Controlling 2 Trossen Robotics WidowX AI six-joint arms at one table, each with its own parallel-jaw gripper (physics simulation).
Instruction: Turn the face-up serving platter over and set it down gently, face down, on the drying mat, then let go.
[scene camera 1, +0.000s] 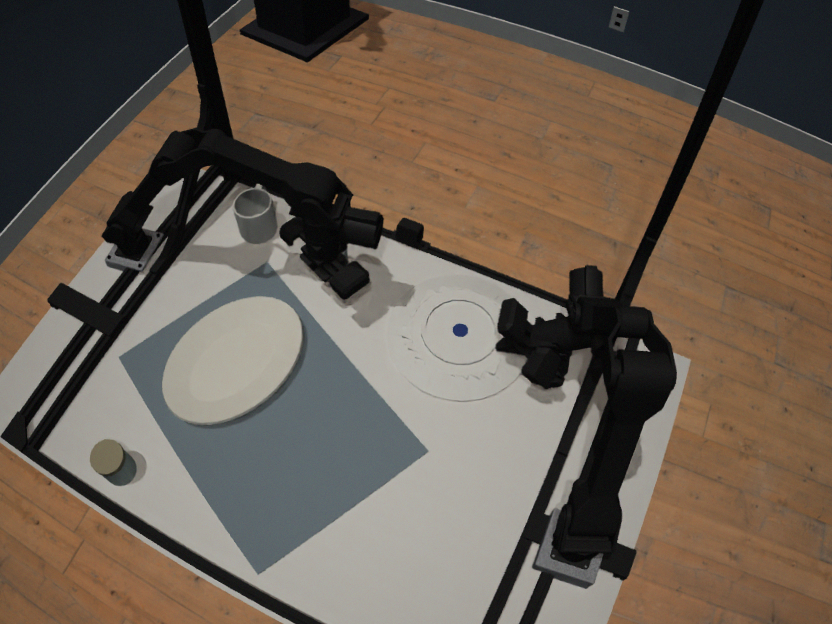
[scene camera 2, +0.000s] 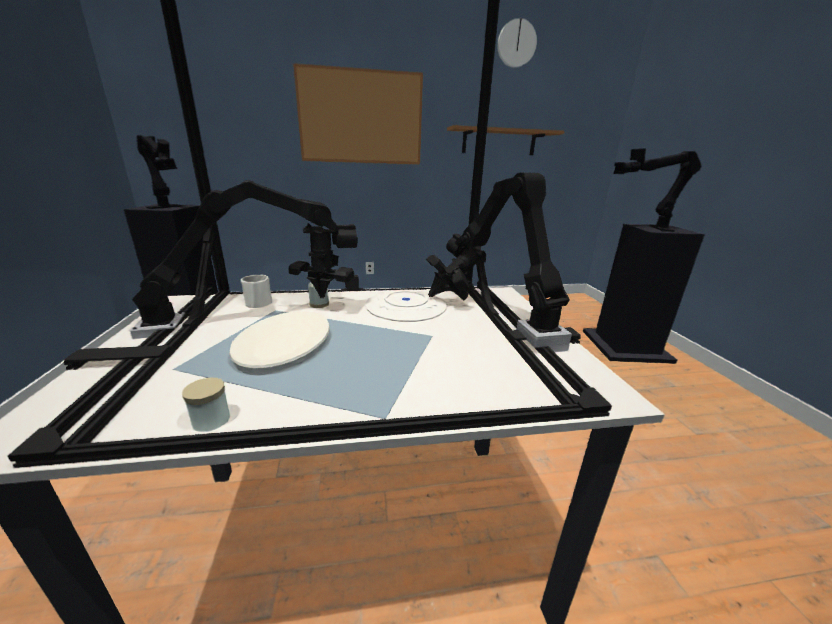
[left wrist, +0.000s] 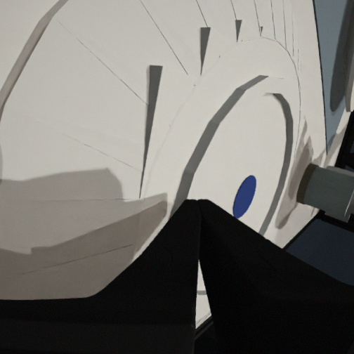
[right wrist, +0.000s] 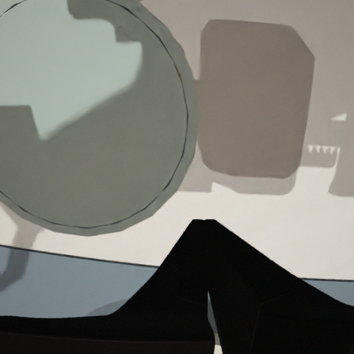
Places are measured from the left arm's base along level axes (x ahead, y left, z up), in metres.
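Pixels of known places: left gripper, between the fingertips: (scene camera 1: 496, 347) (scene camera 2: 429, 296); right gripper, between the fingertips: (scene camera 1: 325, 280) (scene camera 2: 322, 297); left arm's base, origin of its link: (scene camera 1: 574, 545) (scene camera 2: 543, 326); right arm's base, origin of its link: (scene camera 1: 133, 246) (scene camera 2: 158, 320).
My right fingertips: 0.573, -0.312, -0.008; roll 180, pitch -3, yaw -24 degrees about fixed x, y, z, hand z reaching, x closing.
Ahead of a thing's pixels: the offset from my right fingertips to its top centre, as dx, dy, dz. Level surfaces: height alone.
The oval cream serving platter {+0.093, +0.209, -0.014} (scene camera 1: 232, 362) (scene camera 2: 280, 339) lies flat on the left part of the blue-grey drying mat {dz -0.041} (scene camera 1: 315, 476) (scene camera 2: 376, 366) (right wrist: 60, 290). A paler oval centre shows on its upper side in scene camera 1, so it looks face up. My right gripper (scene camera 2: 321, 295) (right wrist: 202, 230) is shut and empty, above the table behind the mat and beside a pale green jar; scene camera 1 hides its fingertips. My left gripper (scene camera 1: 500, 343) (scene camera 2: 432, 294) (left wrist: 195, 210) is shut and empty, over the right side of a round plate. Both grippers are apart from the platter.
The round white plate {-0.266, -0.006, -0.016} (scene camera 1: 438, 386) (scene camera 2: 405, 314) (left wrist: 100, 130) has a raised ring and a blue dot. The pale green jar (left wrist: 332, 192) (right wrist: 75, 170) stands with its lid side down. A grey mug {+0.210, -0.103, +0.043} (scene camera 1: 256, 218) (scene camera 2: 256, 292) stands at the back left, a lidded jar {+0.187, +0.482, +0.027} (scene camera 1: 112, 461) (scene camera 2: 206, 405) at the front left.
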